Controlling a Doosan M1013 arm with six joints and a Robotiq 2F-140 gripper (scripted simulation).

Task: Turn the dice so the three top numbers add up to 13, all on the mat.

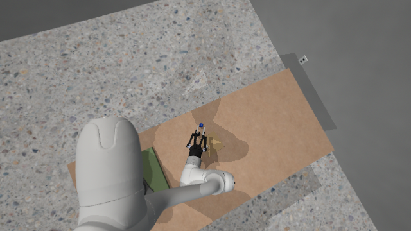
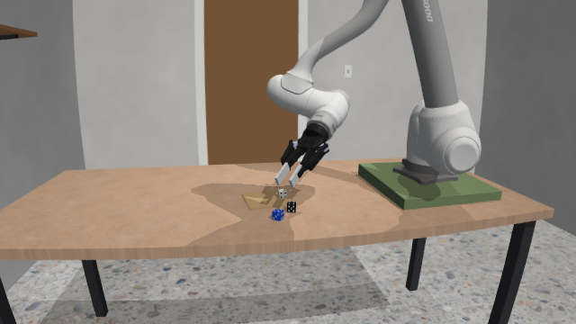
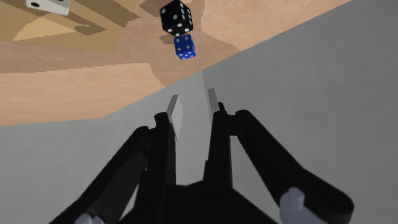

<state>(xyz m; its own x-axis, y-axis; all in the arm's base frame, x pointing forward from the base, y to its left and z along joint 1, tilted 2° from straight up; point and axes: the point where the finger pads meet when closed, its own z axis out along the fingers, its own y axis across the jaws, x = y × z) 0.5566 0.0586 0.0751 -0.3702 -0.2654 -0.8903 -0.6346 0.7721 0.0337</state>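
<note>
Now: hand 100 mm above the blue die, 40 mm short of it and 30 mm to the right of it. Also, from my hand: white die 120 mm to the right, 100 mm below, 20 mm behind; tan mat 120 mm to the right, 110 mm below, 30 mm ahead; black die 100 mm below, 10 mm to the right, 10 mm behind.
</note>
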